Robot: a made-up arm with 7 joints. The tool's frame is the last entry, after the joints. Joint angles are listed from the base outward.
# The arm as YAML. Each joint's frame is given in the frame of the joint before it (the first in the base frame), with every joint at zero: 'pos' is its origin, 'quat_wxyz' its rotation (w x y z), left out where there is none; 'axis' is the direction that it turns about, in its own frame. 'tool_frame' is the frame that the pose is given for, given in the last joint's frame.
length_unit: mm
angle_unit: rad
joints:
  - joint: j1
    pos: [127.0, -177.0, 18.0]
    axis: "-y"
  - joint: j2
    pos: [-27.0, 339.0, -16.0]
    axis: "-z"
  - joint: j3
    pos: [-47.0, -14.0, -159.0]
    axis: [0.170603, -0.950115, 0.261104]
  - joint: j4
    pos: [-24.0, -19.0, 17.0]
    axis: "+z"
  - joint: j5
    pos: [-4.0, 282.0, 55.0]
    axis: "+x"
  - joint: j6
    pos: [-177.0, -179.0, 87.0]
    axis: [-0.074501, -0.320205, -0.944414]
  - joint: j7
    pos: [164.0, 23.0, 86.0]
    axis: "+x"
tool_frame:
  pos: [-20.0, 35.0, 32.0]
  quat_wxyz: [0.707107, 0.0, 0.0, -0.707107]
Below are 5 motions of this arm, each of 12 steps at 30 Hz.
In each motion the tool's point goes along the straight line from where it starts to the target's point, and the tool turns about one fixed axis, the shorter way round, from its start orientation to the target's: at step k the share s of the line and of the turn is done. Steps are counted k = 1, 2, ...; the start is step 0. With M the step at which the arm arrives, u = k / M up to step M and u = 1 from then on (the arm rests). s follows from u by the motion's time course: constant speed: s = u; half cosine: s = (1 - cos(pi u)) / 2; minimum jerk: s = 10 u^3 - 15 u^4 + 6 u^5.
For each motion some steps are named. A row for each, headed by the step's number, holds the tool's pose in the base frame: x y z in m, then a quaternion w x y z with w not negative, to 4 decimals.
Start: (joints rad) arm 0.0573 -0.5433 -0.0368 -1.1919 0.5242 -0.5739 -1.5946
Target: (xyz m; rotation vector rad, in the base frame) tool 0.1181 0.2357 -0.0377 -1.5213 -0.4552 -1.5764
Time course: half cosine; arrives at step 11
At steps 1, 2, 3, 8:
1: 0.1060 0.2842 -0.0183 0.5451 -0.3423 -0.3891 -0.6590
2: 0.1068 0.2812 -0.0194 0.5404 -0.3602 -0.3779 -0.6599
3: 0.1079 0.2766 -0.0213 0.5325 -0.3880 -0.3597 -0.6606
8: 0.1160 0.2442 -0.0343 0.4604 -0.5690 -0.2218 -0.6443

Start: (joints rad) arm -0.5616 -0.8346 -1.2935 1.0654 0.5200 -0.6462 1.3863
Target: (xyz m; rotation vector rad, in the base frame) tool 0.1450 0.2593 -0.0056 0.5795 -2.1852 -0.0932
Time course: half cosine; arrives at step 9
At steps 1, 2, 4, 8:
1: 0.1364 0.2487 0.0175 0.2323 0.3106 -0.9217 -0.0023
2: 0.1372 0.2496 0.0155 0.2502 0.3040 -0.9192 -0.0055
4: 0.1398 0.2529 0.0084 0.3104 0.2810 -0.9080 -0.0162
8: 0.1447 0.2590 -0.0049 0.4197 0.2344 -0.8761 -0.0362

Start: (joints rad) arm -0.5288 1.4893 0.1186 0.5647 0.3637 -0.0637 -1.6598
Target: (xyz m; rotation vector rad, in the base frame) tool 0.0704 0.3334 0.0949 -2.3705 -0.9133 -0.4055
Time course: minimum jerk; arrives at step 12
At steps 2, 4, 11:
2: 0.1086 0.3531 -0.0089 0.3138 -0.7461 -0.1947 -0.5540
4: 0.1017 0.3496 0.0099 0.3125 -0.7837 -0.2251 -0.4874
11: 0.0706 0.3335 0.0944 0.2811 -0.8842 -0.3401 -0.1536

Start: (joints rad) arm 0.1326 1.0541 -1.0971 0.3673 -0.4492 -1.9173 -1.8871
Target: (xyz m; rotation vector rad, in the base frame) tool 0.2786 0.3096 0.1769 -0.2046 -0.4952 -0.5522
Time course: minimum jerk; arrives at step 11
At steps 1, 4, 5, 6, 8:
1: 0.2918 0.3149 0.2103 0.9667 -0.0024 -0.2136 -0.1407
4: 0.2885 0.3136 0.2019 0.9593 -0.0270 -0.2213 -0.1736
5: 0.2864 0.3127 0.1966 0.9536 -0.0426 -0.2259 -0.1943
6: 0.2841 0.3118 0.1909 0.9468 -0.0593 -0.2307 -0.2163
8: 0.2803 0.3103 0.1812 0.9336 -0.0873 -0.2383 -0.2530

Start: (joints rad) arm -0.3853 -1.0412 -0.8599 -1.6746 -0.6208 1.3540 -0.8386
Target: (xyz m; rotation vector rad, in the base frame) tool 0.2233 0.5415 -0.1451 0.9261 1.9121 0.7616
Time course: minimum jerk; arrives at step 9
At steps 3, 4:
3: 0.2457 0.5119 -0.0926 0.3574 0.4821 0.7143 0.3599
4: 0.2404 0.5189 -0.1050 0.3749 0.4567 0.7280 0.3476

